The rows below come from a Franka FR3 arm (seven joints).
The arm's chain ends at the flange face. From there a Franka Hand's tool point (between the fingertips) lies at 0.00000 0.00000 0.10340 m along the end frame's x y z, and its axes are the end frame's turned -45 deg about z.
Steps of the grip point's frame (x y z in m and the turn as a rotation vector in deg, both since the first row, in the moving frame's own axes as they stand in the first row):
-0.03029 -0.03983 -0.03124 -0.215 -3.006 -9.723
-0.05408 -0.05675 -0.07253 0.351 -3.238 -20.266
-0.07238 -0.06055 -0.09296 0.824 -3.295 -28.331
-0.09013 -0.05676 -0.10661 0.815 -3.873 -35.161
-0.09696 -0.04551 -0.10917 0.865 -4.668 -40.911
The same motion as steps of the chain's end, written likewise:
-0.04639 -0.01114 -0.03110 -2.278 -1.974 -9.723
-0.07453 -0.00630 -0.07236 -2.041 -2.538 -20.266
-0.08972 0.00407 -0.09278 -1.747 -2.913 -28.331
-0.09942 0.01816 -0.10637 -2.162 -3.315 -35.161
-0.09593 0.02952 -0.10883 -2.689 -3.912 -40.911

